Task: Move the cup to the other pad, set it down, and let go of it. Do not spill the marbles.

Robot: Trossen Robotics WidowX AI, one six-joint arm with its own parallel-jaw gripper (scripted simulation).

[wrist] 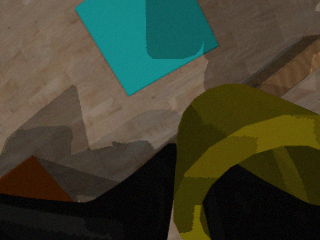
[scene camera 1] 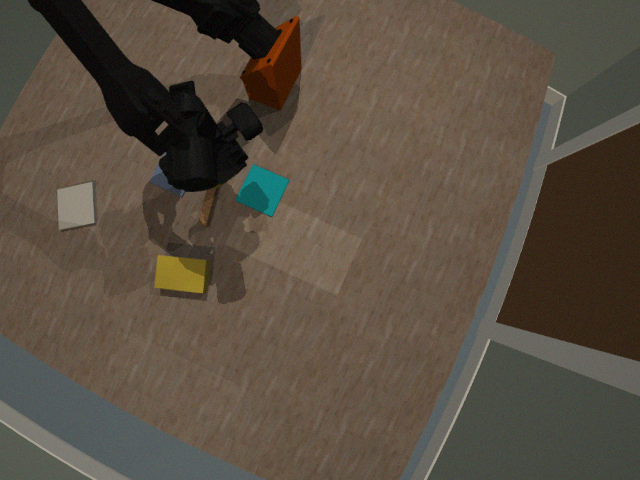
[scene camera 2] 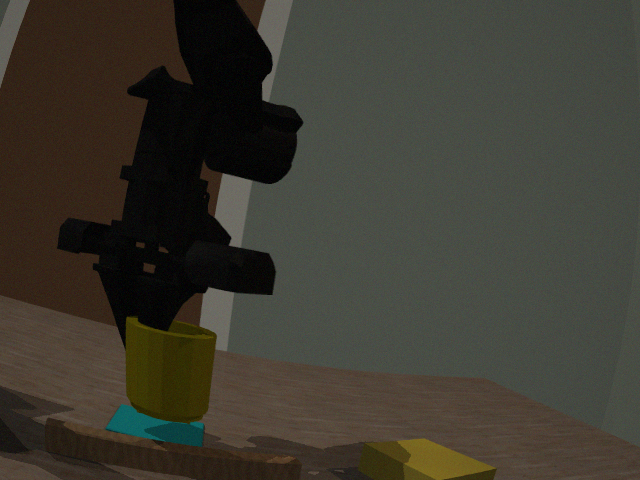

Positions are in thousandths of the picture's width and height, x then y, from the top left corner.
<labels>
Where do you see a yellow block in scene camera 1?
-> At 279, 570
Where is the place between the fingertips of my gripper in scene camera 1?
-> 349, 334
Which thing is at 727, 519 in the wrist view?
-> A yellow cup.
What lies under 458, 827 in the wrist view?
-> My gripper.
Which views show my gripper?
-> The wrist view, scene camera 1 and scene camera 2: all of them.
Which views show the white block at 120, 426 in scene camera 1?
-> Scene camera 1 only.
</labels>
